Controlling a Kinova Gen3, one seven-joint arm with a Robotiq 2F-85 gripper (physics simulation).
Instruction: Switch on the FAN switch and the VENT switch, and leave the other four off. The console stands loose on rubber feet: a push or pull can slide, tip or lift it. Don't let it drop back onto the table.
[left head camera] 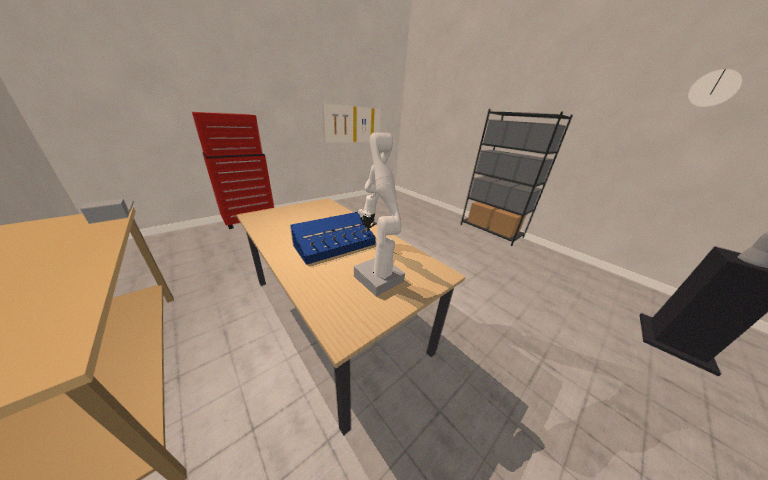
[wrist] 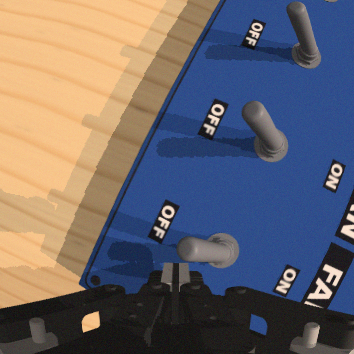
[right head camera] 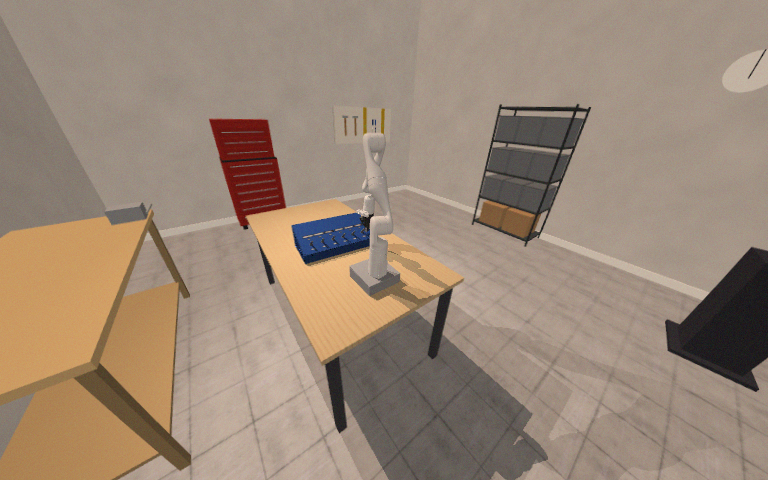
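Seen in the pictures: gripper, fingertip midpoint: [left head camera: 366, 231] [wrist: 175, 278] [right head camera: 366, 231]; arm's base, link origin: [left head camera: 381, 272] [right head camera: 376, 272].
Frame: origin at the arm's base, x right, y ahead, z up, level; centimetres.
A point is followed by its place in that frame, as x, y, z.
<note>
The blue console [left head camera: 305, 228] @(-10.7, 59.6, 7.3) [right head camera: 306, 229] @(-10.8, 58.9, 7.1) [wrist: 190, 180] @(17.5, 37.1, 0.9) lies on the table, with a row of grey toggle levers. In the wrist view the FAN lever [wrist: 207, 249] @(20.5, 37.8, 5.5) stands nearest, between its OFF label [wrist: 164, 221] @(20.4, 36.2, 0.8) and ON label [wrist: 286, 280] @(21.9, 44.0, 3.9), its tip leaning to the OFF side. The FAN label [wrist: 326, 280] @(21.4, 46.5, 4.8) is partly cut off. Two more levers [wrist: 263, 131] @(14.1, 39.2, 5.2) [wrist: 304, 36] @(7.2, 41.0, 4.5) lean up and left in that view. My gripper [left head camera: 368, 226] @(23.1, 37.3, 3.1) [right head camera: 365, 227] @(23.1, 37.3, 3.1) [wrist: 175, 278] @(23.1, 37.3, 3.1) is shut and empty, its tips just beside the FAN lever's tip; contact is unclear. The VENT label is not readable.
The wooden table [left head camera: 339, 339] @(-39.2, -14.0, -6.5) [right head camera: 328, 339] @(-39.5, -14.8, -6.5) carries the console and the arm's grey base [left head camera: 370, 280] @(-9.3, -0.7, -0.1) [right head camera: 368, 279] @(-7.3, -1.7, 0.0). A second wooden table [left head camera: 50, 283] [right head camera: 50, 288] stands at the left. A red cabinet [left head camera: 240, 181] and a shelf rack [left head camera: 480, 141] stand behind.
</note>
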